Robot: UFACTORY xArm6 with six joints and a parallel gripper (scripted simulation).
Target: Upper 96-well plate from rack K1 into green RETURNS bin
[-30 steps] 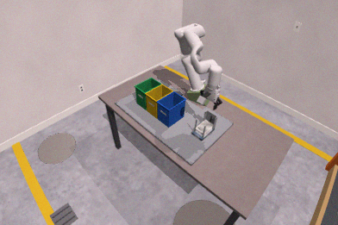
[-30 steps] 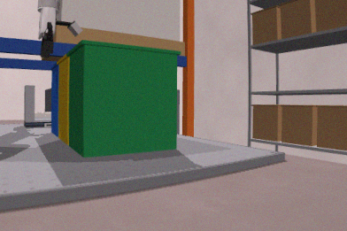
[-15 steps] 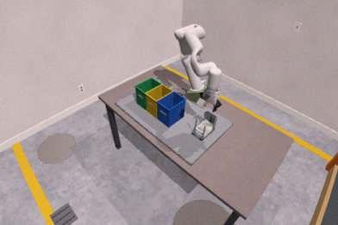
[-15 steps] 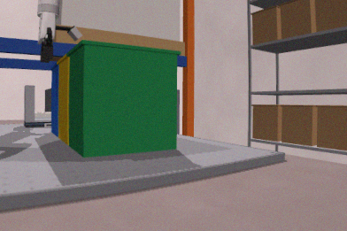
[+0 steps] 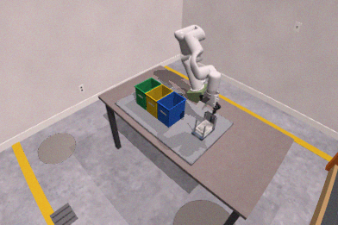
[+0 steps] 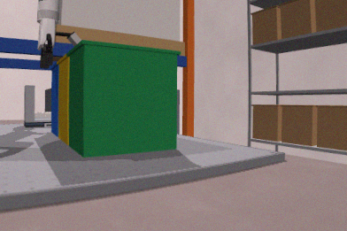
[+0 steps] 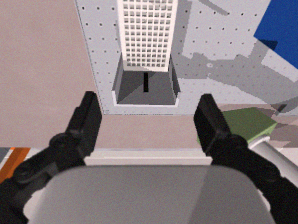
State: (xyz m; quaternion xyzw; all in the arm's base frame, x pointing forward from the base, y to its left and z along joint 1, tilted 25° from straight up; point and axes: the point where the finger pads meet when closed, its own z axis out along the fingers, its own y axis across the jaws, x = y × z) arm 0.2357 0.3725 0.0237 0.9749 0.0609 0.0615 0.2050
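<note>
The white 96-well plate is 18 cm below my hand. From my hand the other things lie so: green bin 13 cm ahead, 52 cm to the right, 13 cm below; then blue bin 10 cm ahead, 26 cm to the right, 13 cm below; then yellow bin 11 cm ahead, 39 cm to the right, 13 cm below.
</note>
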